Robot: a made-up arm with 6 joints.
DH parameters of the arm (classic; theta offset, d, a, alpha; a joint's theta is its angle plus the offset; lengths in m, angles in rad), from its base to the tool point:
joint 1: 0 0.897 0.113 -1.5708
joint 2: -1.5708 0 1.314 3.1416
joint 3: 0 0 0.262 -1.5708
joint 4: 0 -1.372 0 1.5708
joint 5: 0 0 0 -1.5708
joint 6: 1.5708 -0.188 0 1.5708
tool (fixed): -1.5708 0 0 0
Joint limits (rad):
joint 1: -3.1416..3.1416
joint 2: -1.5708..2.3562
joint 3: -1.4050..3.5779
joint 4: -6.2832..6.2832
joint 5: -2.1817..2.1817
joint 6: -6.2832..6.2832
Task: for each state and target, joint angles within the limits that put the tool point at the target. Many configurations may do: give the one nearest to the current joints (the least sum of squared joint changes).
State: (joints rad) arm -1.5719 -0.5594 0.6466 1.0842 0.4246 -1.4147
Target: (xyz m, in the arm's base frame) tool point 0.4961 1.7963 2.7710
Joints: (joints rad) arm -1.7980 -1.1771 0.7067 1.0953 0.4901 -1.4147
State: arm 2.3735 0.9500 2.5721 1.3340 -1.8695 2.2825
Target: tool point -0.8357 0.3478 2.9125
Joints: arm 2.9364 0.9821 2.6301 1.3099 -1.9270 2.2825
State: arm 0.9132 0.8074 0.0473 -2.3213 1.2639 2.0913
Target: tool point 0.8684 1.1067 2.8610
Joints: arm 1.0014 0.0120 0.3860 -2.3048 1.3061 2.0913
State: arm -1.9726 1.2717 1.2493 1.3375 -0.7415 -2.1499
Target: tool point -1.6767 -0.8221 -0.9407
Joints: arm -2.6130 1.8897 0.5108 1.2745 -0.8558 -2.1499
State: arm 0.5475 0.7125 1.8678 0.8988 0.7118 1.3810
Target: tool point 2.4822 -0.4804 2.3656
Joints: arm -0.2287 1.2092 1.6925 0.8937 0.7046 1.3810
